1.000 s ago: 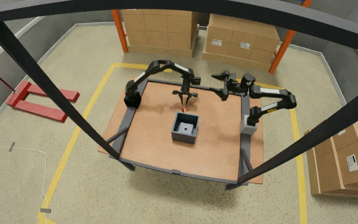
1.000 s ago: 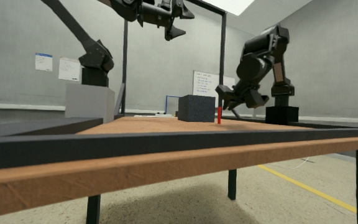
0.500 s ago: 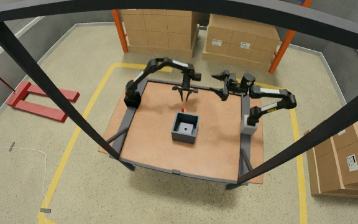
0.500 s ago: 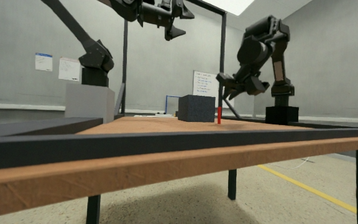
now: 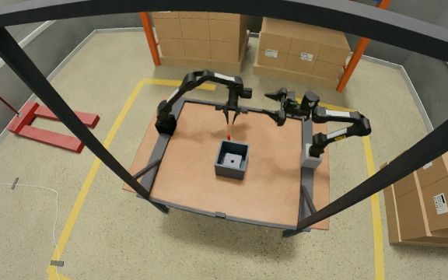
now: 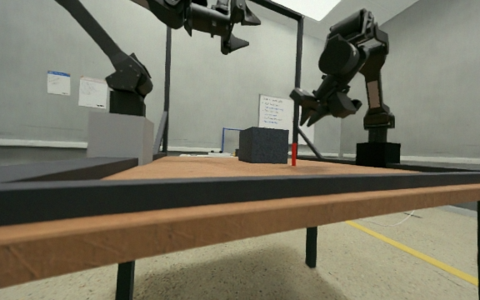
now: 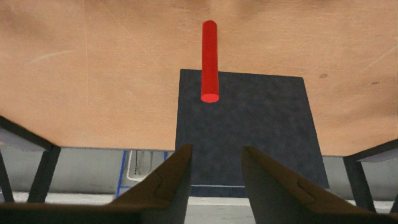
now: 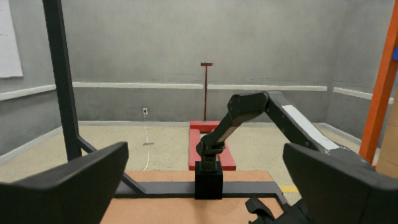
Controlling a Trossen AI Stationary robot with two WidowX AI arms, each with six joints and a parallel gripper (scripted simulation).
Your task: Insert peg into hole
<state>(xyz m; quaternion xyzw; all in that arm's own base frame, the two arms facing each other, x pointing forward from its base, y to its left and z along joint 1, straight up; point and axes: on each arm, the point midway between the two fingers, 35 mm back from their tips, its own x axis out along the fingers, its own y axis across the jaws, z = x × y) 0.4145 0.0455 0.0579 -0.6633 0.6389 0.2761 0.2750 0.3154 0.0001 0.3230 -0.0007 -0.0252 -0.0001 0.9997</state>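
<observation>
My left gripper is now 60 mm past the red peg, 10 mm to the left of it and 120 mm above it. The rest, counted from my left hand: dark frame rail: 220 mm ahead, 30 mm to the right, 150 mm below; light plate: 210 mm behind, 70 mm to the right, 120 mm below.
</observation>
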